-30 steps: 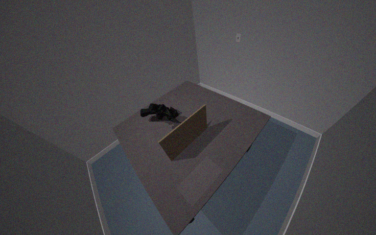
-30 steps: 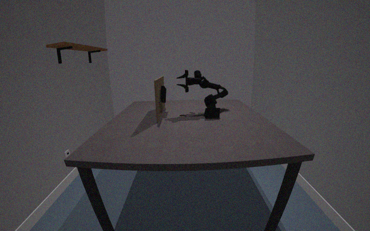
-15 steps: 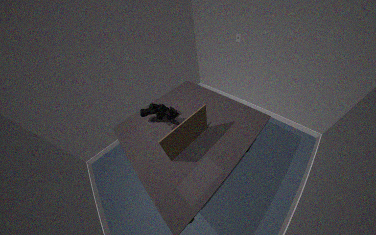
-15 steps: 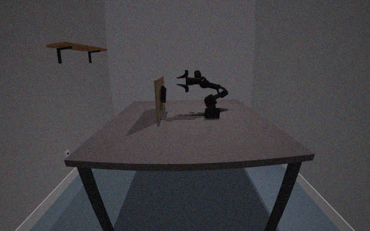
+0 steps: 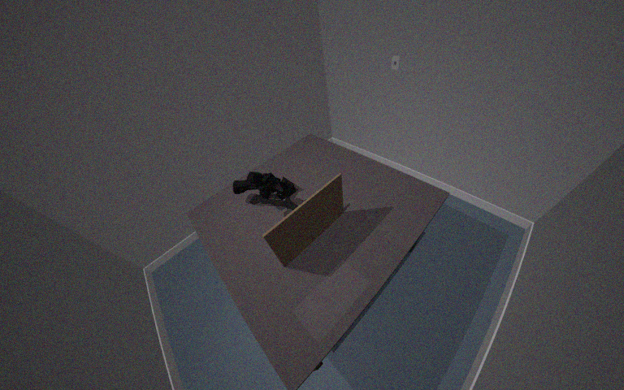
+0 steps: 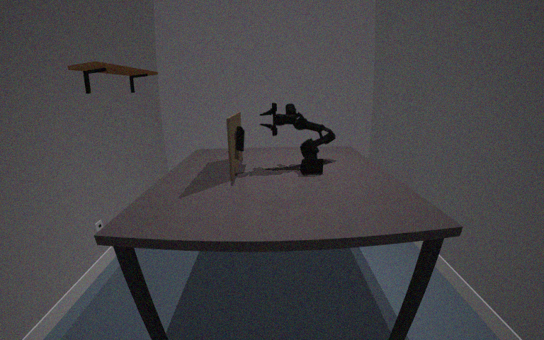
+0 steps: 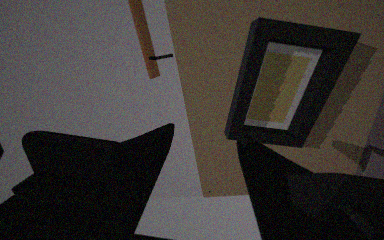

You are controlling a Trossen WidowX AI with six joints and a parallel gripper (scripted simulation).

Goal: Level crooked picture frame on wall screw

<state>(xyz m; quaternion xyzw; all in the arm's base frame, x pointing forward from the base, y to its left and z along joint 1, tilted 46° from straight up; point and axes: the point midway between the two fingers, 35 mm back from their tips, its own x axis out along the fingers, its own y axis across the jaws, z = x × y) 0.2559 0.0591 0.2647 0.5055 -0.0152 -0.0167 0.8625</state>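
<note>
The picture frame is 130 mm ahead of my gripper tip and 110 mm below it. The rest, counted from my gripper tip: tan wall board: 140 mm ahead, 120 mm below, 10 mm to the left.
</note>
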